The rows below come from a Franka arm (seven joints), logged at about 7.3 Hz.
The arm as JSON. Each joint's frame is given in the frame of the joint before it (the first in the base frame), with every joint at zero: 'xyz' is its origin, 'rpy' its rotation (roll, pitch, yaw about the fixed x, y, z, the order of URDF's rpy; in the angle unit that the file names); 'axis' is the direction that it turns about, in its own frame. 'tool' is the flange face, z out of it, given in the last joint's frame.
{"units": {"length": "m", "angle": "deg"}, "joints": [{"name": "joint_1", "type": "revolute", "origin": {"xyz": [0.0, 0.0, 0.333], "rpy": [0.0, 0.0, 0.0]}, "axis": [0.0, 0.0, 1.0]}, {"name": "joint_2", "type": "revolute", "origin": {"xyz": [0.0, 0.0, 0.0], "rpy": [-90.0, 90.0, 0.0]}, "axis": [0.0, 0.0, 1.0]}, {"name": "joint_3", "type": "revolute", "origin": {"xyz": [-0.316, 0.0, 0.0], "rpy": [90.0, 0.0, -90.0]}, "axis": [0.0, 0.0, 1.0]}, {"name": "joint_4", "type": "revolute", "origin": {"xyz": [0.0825, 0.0, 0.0], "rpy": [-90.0, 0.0, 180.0]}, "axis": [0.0, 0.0, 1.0]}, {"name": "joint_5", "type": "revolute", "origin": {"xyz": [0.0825, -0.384, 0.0], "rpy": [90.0, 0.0, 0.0]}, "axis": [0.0, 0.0, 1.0]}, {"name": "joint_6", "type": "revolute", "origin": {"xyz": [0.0, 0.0, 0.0], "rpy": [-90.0, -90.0, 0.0]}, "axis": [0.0, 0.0, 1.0]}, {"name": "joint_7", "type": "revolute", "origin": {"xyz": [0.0, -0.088, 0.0], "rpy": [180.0, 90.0, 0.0]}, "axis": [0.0, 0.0, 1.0]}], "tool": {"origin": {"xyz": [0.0, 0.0, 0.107], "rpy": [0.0, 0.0, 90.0]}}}
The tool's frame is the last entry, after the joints.
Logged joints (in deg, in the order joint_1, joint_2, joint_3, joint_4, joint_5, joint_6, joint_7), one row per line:
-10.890 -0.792 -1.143 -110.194 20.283 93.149 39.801
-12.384 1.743 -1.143 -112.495 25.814 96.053 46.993
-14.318 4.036 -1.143 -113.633 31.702 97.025 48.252
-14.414 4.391 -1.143 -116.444 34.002 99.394 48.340
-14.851 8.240 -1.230 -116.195 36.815 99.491 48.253
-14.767 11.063 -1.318 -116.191 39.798 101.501 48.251
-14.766 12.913 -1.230 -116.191 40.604 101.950 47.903
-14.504 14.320 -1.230 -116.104 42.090 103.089 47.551
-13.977 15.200 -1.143 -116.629 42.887 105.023 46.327
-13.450 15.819 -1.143 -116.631 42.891 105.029 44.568
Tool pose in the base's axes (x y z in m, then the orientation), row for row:
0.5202 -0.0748 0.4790 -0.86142 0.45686 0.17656 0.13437
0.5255 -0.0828 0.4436 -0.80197 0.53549 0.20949 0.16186
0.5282 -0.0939 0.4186 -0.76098 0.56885 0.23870 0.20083
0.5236 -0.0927 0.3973 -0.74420 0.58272 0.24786 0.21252
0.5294 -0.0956 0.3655 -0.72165 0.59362 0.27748 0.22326
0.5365 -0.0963 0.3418 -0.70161 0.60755 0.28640 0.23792
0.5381 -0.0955 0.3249 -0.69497 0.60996 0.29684 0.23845
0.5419 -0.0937 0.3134 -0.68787 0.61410 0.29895 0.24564
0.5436 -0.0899 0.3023 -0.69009 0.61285 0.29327 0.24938
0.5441 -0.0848 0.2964 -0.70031 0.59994 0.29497 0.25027
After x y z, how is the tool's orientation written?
As a quaternion, x y z w.
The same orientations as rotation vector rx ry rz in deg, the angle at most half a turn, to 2 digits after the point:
-143.05 75.87 29.32
-131.14 87.57 34.26
-121.83 91.07 38.21
-118.40 92.71 39.43
-114.16 93.91 43.89
-110.14 95.37 44.96
-109.07 95.72 46.58
-107.55 96.02 46.74
-107.69 95.63 45.76
-109.23 93.58 46.01

